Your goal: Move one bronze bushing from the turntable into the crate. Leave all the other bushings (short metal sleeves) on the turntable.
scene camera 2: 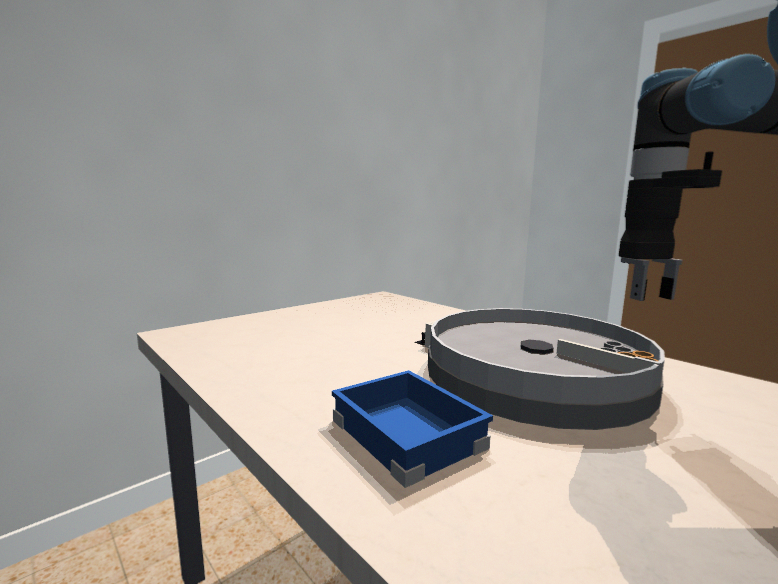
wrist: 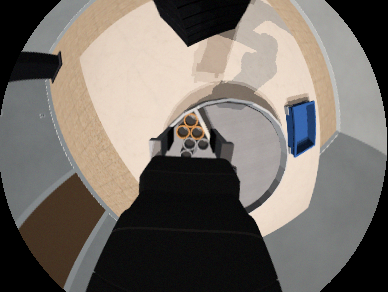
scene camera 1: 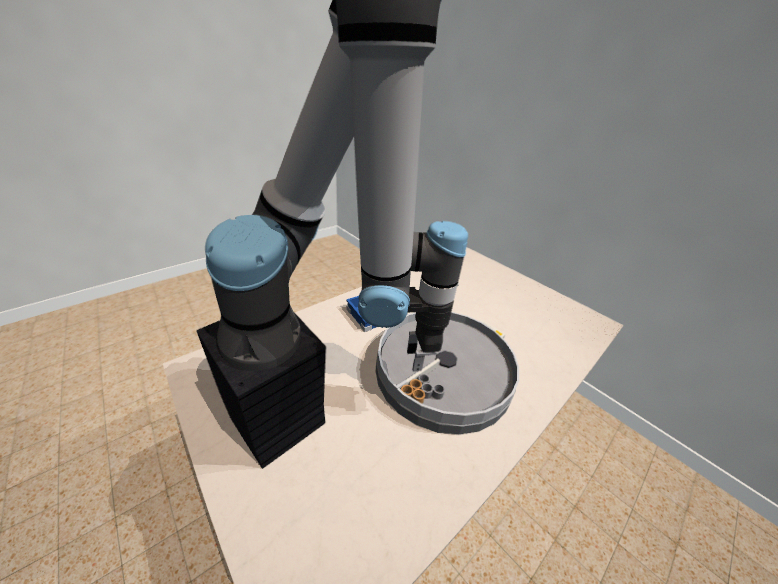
In view: my gripper (scene camera 2: 651, 298) and a round grey turntable (scene camera 1: 477, 375).
My gripper is seen too in the wrist view (wrist: 191, 135) and in scene camera 1 (scene camera 1: 414, 361).
